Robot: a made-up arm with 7 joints.
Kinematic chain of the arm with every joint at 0, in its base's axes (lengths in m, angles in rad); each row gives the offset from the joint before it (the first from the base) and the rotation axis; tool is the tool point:
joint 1: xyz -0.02 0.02 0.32 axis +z
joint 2: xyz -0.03 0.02 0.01 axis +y
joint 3: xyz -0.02 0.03 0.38 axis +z
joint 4: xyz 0.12 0 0.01 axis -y
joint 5: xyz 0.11 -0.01 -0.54 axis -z
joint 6: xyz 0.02 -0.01 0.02 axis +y
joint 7: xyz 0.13 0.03 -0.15 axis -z
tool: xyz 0.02 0.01 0
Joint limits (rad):
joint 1: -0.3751..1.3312
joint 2: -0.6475..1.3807
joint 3: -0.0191..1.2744
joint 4: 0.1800..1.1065
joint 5: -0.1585..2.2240
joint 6: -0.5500..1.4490
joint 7: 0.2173..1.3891
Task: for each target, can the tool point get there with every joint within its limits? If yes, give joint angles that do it. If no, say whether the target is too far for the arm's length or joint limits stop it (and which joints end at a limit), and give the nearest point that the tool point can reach.
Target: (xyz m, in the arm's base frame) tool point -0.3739 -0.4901 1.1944
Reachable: no: joint limits stop it (at a limit: joint 1, joint 2, joint 3, joint 4, joint 6) | nearest point 0.2231 -0.2602 1.0246 | short by 0.662 m
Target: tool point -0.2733 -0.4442 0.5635
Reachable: no: joint limits stop it (at a limit: joint 1, joint 2, joint 3, joint 4, joint 6, joint 7) | nearest point -0.4074 -0.2033 0.2791 | short by 0.396 m
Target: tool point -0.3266 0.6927 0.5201
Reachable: yes | joints 1.1638 -0.2527 0.8728 0.7675 0.8595 0.0833 0.8969
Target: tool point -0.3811 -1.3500 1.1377
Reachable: no: too far | nearest point 0.2254 -0.2901 0.9516 | short by 1.235 m
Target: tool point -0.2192 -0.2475 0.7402
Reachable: no: joint limits stop it (at a limit: joint 1, joint 2, joint 3, joint 4, joint 6) | nearest point 0.2429 -0.2933 0.8573 | short by 0.479 m
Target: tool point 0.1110 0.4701 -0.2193
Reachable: yes | joints 0.9836 0.8904 0.2729 0.9115 1.8901 0.3879 0.5686
